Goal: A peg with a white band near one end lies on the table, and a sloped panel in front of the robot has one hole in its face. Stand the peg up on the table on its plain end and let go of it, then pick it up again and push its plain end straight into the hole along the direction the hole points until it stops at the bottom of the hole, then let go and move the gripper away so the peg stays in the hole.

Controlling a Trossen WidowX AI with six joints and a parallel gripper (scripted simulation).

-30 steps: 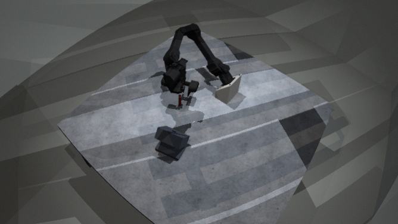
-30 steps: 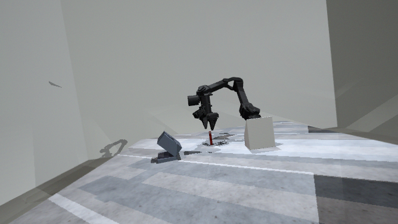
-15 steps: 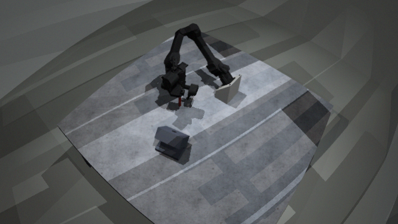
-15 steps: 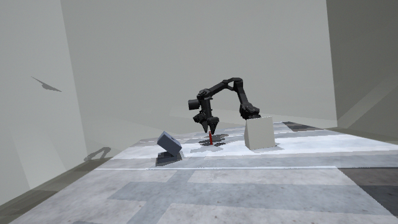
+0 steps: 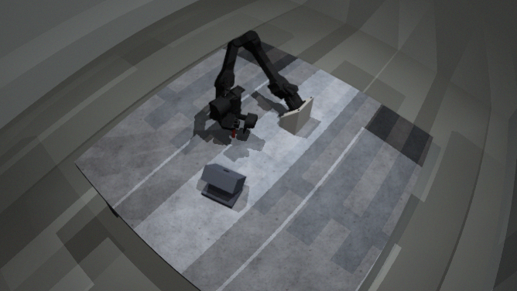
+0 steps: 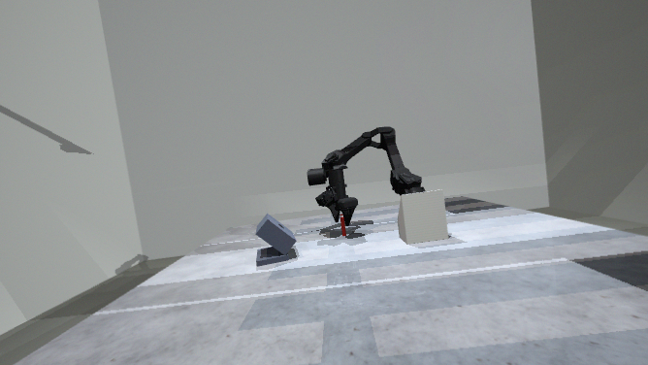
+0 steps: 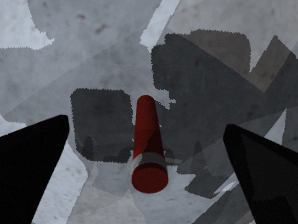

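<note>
My gripper tip is now 220 mm short of the dark sloped panel, 130 mm to the right of it and 30 mm below it. From my gripper tip the other things lie so: dark base plate: 240 mm ahead, 140 mm to the left, 40 mm below; then red peg: 10 mm above.
</note>
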